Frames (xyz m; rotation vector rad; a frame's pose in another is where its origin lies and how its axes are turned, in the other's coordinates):
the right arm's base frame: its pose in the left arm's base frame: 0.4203 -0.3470 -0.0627 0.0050 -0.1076 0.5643
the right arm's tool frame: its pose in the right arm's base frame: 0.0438 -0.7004 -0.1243 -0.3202 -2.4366 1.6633
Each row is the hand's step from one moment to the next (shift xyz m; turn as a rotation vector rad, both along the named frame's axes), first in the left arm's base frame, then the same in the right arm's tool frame.
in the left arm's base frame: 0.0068 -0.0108 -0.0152 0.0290 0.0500 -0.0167
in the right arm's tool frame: -0.0022 0.0099 0.0171 -0.0405 0.0333 -0.0296
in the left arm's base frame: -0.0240 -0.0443 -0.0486 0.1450 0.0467 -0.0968
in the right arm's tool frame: 0.0396 0.0293 0.0498 -0.1436 0.1030 0.0366
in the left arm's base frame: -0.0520 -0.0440 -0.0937 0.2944 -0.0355 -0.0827
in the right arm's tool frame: 0.0700 0.0720 0.0577 -0.2643 0.0550 0.1480
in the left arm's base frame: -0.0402 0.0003 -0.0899 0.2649 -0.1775 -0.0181
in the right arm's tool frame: 0.0459 0.0847 0.0207 -0.2013 -0.0570 0.2413
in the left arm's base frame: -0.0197 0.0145 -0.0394 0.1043 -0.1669 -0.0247
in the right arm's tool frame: 0.0180 0.0425 -0.0043 -0.0503 -0.0423 0.1872
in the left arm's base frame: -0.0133 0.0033 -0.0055 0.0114 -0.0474 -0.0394
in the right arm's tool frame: 0.0122 0.0067 -0.0048 0.0058 0.0186 0.0596
